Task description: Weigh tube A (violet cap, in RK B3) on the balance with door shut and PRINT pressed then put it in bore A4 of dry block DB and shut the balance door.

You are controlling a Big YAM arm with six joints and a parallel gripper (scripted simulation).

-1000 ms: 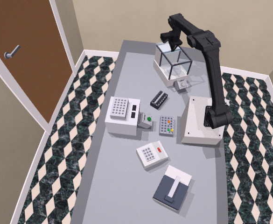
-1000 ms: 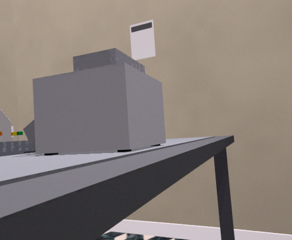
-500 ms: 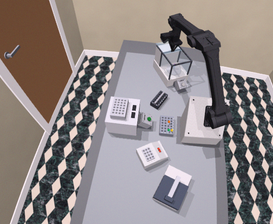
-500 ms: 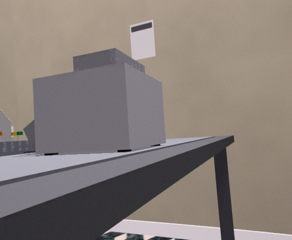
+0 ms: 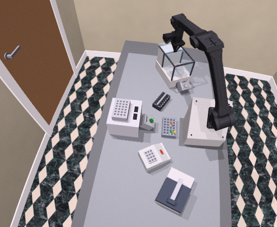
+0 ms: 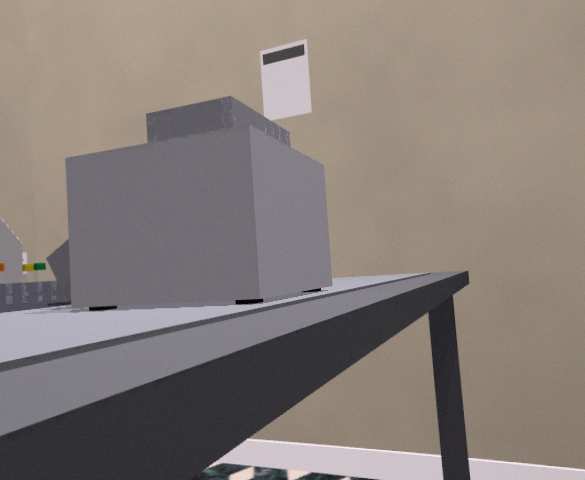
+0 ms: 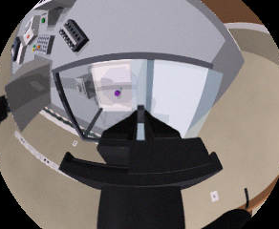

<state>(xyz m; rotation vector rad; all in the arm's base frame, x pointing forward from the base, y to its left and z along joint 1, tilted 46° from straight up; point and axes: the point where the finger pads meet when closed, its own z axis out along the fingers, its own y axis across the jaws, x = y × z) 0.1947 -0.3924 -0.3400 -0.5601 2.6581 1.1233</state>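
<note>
The balance door is 1 cm ahead of my hand, 3 cm to the right of it and 1 cm below it. The rest, counted from my hand: tube rack RK (4 cm ahead, 50 cm to the left, 21 cm below); then black magnet block MG (8 cm ahead, 30 cm to the left, 20 cm below); then white PRINT key (9 cm behind, 19 cm to the left, 15 cm below).
</note>
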